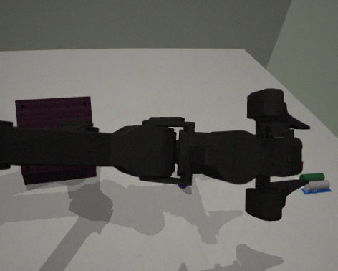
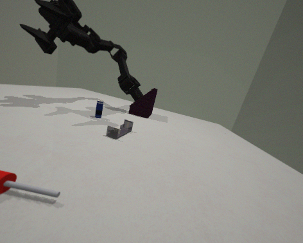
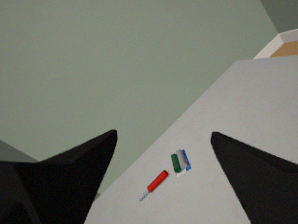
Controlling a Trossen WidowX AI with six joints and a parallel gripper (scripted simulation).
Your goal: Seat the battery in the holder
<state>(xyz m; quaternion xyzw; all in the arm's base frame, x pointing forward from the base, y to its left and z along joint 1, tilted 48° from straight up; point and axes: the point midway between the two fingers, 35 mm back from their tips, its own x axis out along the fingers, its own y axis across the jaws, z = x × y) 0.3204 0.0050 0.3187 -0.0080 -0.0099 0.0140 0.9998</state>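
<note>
Right now my gripper tip is 12 cm past the blue battery, 16 cm to the right of it and 23 cm above it. The rest, counted from my gripper tip: red-handled screwdriver 22 cm ahead, 28 cm to the left, 25 cm below.
</note>
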